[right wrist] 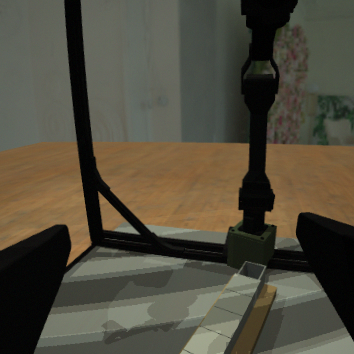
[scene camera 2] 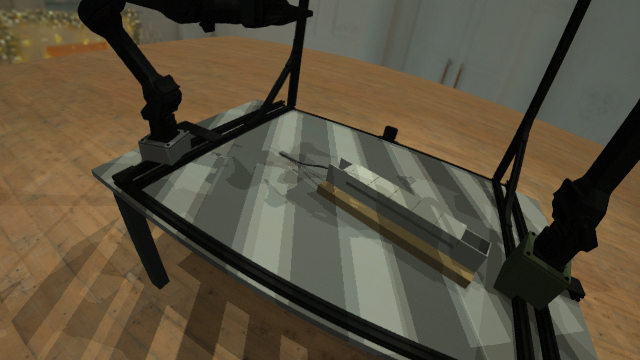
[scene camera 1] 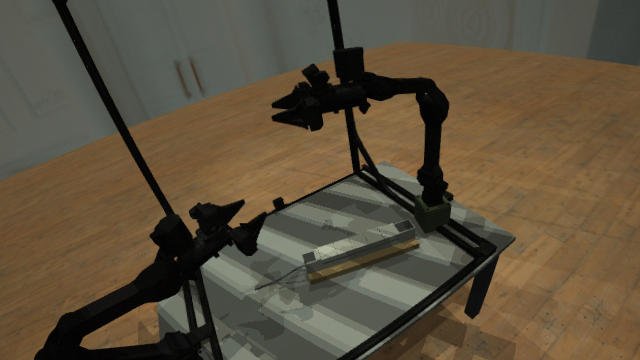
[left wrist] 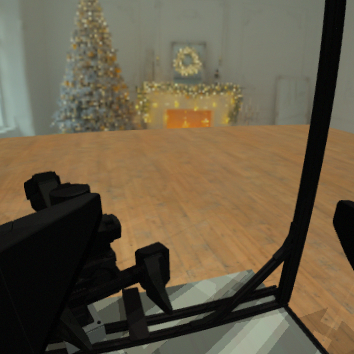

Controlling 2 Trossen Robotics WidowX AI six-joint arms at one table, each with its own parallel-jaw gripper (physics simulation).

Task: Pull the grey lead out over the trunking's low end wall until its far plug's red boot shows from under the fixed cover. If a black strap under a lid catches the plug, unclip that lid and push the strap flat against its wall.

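Pixels of known places: left gripper, fingertip midpoint: (scene camera 1: 271, 111) (left wrist: 218, 208); right gripper, fingertip midpoint: (right wrist: 184, 230) (scene camera 2: 309, 13) (scene camera 1: 254, 206) (left wrist: 134, 331); left arm's base at its link origin: (right wrist: 252, 228) (scene camera 2: 548, 255) (scene camera 1: 432, 200); right arm's base at its link origin: (scene camera 2: 164, 135) (left wrist: 77, 317).
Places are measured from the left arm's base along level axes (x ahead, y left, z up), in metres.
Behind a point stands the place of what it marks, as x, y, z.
Observation:
The pale grey trunking (scene camera 1: 367, 247) {0.284, 0.099, -0.044} (scene camera 2: 400, 212) {0.297, 0.100, -0.048} (right wrist: 242, 307) lies on the table with a row of lids on top and an open stretch at each end. The thin grey lead (scene camera 1: 281, 277) {0.595, 0.100, -0.090} (scene camera 2: 301, 163) {0.608, 0.104, -0.096} comes out of its left end in both scene views and trails on the table. No red boot or black strap can be made out; the trunking's inside is hidden under the lids. My left gripper (scene camera 1: 272, 112) {0.465, 0.121, 0.486} (left wrist: 218, 208) {0.465, 0.121, 0.486} is open and empty, high above the table's back. My right gripper (scene camera 1: 254, 208) {0.562, 0.185, 0.289} (scene camera 2: 309, 14) {0.562, 0.185, 0.289} (right wrist: 184, 230) {0.562, 0.185, 0.289} is open and empty, raised left of the trunking.
A wooden strip (scene camera 1: 365, 261) {0.301, 0.122, -0.084} (scene camera 2: 395, 233) {0.281, 0.122, -0.084} (right wrist: 258, 317) {0.213, 0.107, -0.084} runs along the trunking's front side. The left arm's green base (scene camera 1: 433, 212) {0.021, 0.050, -0.012} (scene camera 2: 532, 272) {0.014, 0.050, -0.023} (right wrist: 251, 245) {0.050, 0.019, -0.024} stands near the trunking's right end. Black frame bars edge the table, with uprights at the back corners.

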